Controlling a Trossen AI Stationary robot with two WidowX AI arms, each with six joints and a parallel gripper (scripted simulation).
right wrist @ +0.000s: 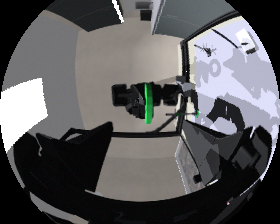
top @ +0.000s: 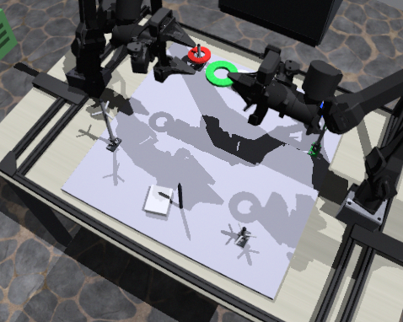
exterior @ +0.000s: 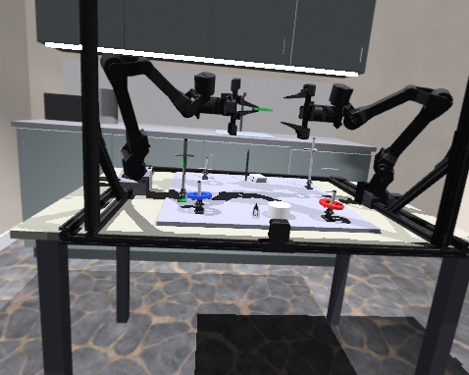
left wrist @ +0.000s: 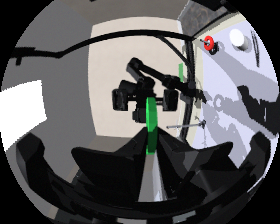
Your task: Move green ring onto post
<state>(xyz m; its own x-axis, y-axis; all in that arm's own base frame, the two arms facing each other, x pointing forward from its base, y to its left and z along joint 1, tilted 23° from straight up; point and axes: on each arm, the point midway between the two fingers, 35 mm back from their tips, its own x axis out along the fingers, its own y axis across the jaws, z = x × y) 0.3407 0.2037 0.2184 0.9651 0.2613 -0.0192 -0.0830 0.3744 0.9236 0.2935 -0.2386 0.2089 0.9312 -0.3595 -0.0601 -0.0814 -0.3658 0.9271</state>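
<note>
Now: the green ring 10 cm to the left of my right hand. Round my right hand: small post 29 cm to the left, 25 cm below, 21 cm ahead; then black pen 21 cm below, 21 cm ahead, 11 cm to the left; then white block 29 cm below, 22 cm ahead, 6 cm to the left.
The green ring is 50 mm to the right of my left hand. Also, from my left hand: blue ring 250 mm below, 220 mm behind, 150 mm to the left; small post 250 mm below, 210 mm ahead, 140 mm to the left; black pen 200 mm below, 200 mm ahead, 40 mm to the right.
</note>
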